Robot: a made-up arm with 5 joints.
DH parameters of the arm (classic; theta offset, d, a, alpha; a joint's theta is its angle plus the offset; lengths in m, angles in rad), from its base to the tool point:
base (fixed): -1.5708 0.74 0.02 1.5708
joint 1: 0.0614 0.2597 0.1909 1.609
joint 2: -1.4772 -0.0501 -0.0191 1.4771
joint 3: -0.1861 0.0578 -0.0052 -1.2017
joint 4: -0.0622 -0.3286 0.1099 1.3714
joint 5: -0.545 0 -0.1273 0
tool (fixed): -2.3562 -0.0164 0 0
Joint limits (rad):
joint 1: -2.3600..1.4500
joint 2: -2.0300..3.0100
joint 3: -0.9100..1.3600
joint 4: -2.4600..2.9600
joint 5: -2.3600..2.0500
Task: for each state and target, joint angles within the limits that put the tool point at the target. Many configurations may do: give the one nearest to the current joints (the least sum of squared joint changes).
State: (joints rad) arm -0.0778 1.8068 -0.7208 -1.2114 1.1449
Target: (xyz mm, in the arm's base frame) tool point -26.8 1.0 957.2
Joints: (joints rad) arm -0.0822 2.5464 -0.9100 -1.0662 0.7924
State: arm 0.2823 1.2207 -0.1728 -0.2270 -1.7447
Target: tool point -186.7 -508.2 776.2
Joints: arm -0.5020 1.1872 0.4569 -0.2284 -1.9731
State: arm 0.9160 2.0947 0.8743 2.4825 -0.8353
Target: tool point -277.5 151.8 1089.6
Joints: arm 1.3011 1.6121 0.9917 2.7083 -0.2990
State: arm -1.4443 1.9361 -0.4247 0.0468 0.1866
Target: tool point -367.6 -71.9 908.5
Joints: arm -0.7860 1.3271 -0.9100 0.1247 0.3354
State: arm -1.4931 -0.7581 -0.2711 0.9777 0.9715
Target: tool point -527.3 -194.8 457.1
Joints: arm -1.7792 -0.1888 -0.6763 1.0065 0.4271
